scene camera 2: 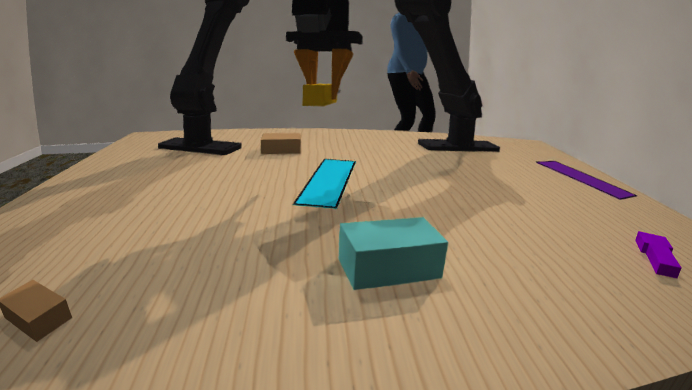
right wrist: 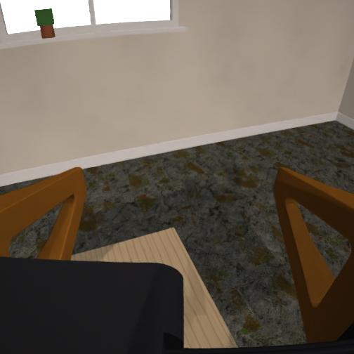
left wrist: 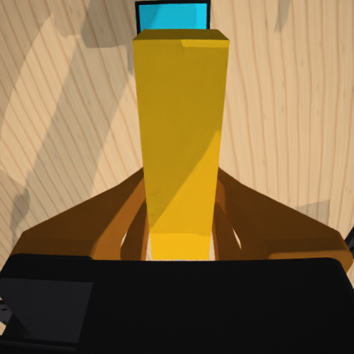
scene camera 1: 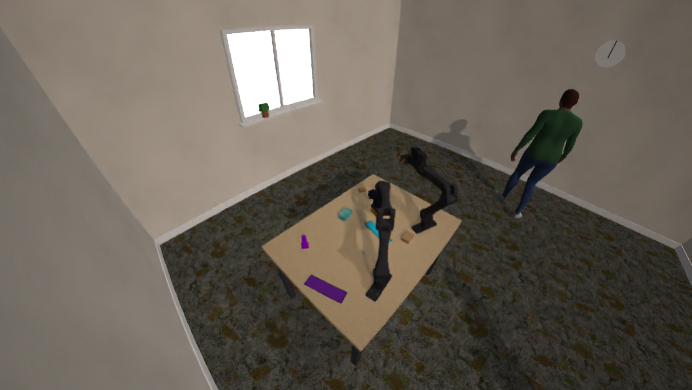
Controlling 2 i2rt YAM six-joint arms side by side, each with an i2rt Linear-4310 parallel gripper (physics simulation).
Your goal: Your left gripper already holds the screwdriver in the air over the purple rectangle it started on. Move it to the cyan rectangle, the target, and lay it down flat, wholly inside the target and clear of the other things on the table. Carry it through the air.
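Frame: origin at the left arm's base, x back, y right, z up, level; millimetres.
Seen in the pictures: right gripper, fingertip midpoint: [scene camera 1: 402,153]; left arm's base, origin of the base link: [scene camera 2: 460,147] [scene camera 1: 379,285]; right arm's base, origin of the base link: [scene camera 2: 197,147] [scene camera 1: 424,226].
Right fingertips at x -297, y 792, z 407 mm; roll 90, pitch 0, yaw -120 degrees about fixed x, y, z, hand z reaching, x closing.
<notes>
Offsets run from my right fingertips to a thing's top centre. "spot": to the spot under its first point.
My left gripper [scene camera 2: 324,90] [left wrist: 180,176] is shut on the screwdriver's yellow handle @[spot: dz -261, dx -7, dy -402 mm] [scene camera 2: 315,95] [left wrist: 182,125] and holds it level in the air; the shaft is mostly hidden. The cyan rectangle @[spot: dz -406, dx +22, dy -430 mm] [scene camera 1: 371,227] [scene camera 2: 326,184] [left wrist: 173,16] lies on the table below. In the left wrist view its end shows beyond the handle's top end, roughly in line with it, and the handle covers the rest. The purple rectangle @[spot: dz -406, dx +61, dy -994 mm] [scene camera 1: 325,289] [scene camera 2: 585,179] lies well away, at the right in scene camera 2. My right gripper [scene camera 1: 400,158] [right wrist: 179,177] is open, empty and raised.
A teal box @[dz -367, dx -196, dy -450 mm] [scene camera 1: 345,214] [scene camera 2: 392,255] stands in front of the cyan rectangle in scene camera 2. One brown block @[dz -377, dx +281, dy -377 mm] [scene camera 1: 407,237] [scene camera 2: 280,144] lies behind it, another @[dz -387, dx -261, dy -110 mm] [scene camera 1: 362,190] [scene camera 2: 35,310] at the lower left. A purple stepped piece @[dz -392, dx -272, dy -815 mm] [scene camera 1: 304,242] [scene camera 2: 659,254] lies at the right.
</notes>
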